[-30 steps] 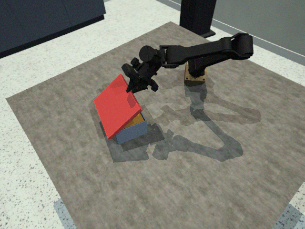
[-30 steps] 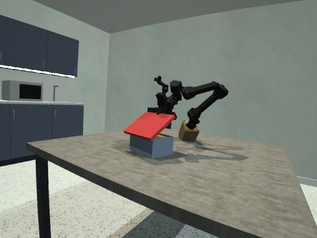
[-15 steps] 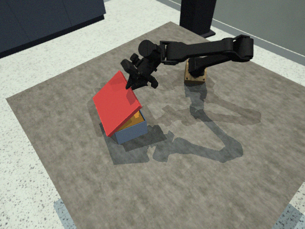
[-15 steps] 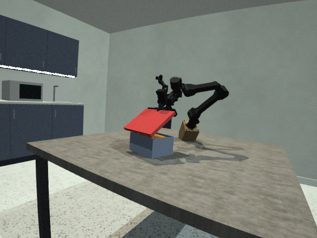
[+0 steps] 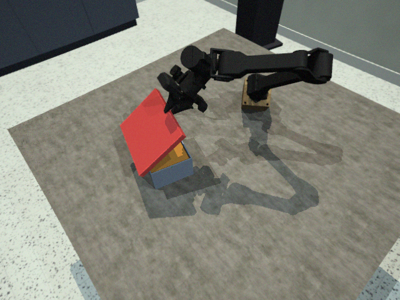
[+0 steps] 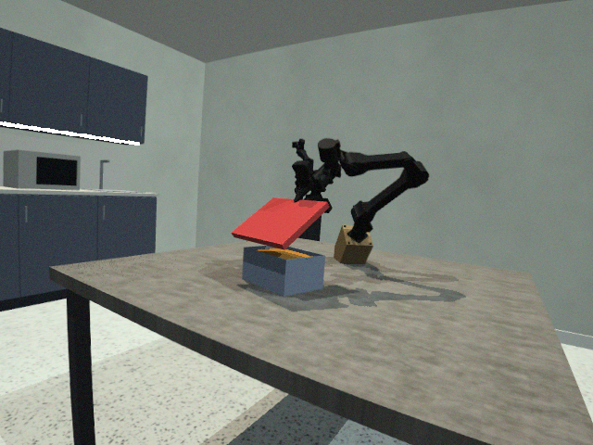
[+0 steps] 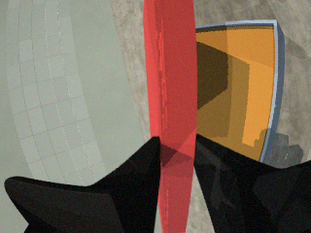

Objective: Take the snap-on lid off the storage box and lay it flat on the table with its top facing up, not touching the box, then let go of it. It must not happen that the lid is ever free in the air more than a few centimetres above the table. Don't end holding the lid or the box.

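My hand is 100 mm short of the red lid and 70 mm above it. Round my hand: blue storage box: 70 mm ahead, 210 mm below.
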